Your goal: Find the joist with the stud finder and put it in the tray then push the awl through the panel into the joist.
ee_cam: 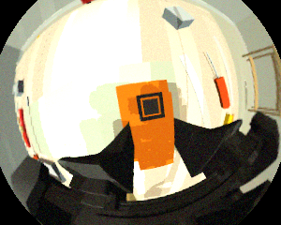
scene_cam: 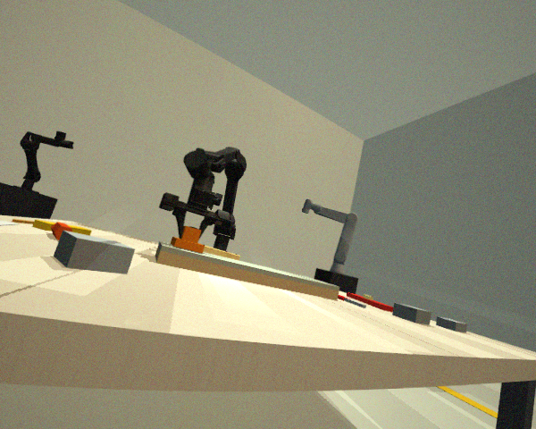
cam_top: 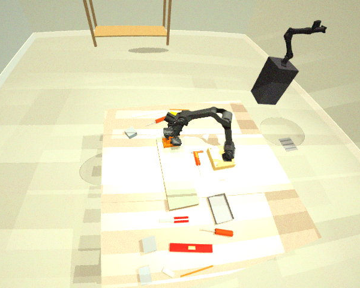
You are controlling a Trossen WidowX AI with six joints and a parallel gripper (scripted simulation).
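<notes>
Now: the grey tray 47 cm to the left of my gripper tip, 28 cm behind it and 5 cm below it. Round my gripper tip: yellow bar: 32 cm to the right, 10 cm behind, 6 cm below; orange stud finder: 2 cm above, 1 cm ahead; red level: 67 cm to the left, 7 cm behind, 5 cm below.
</notes>
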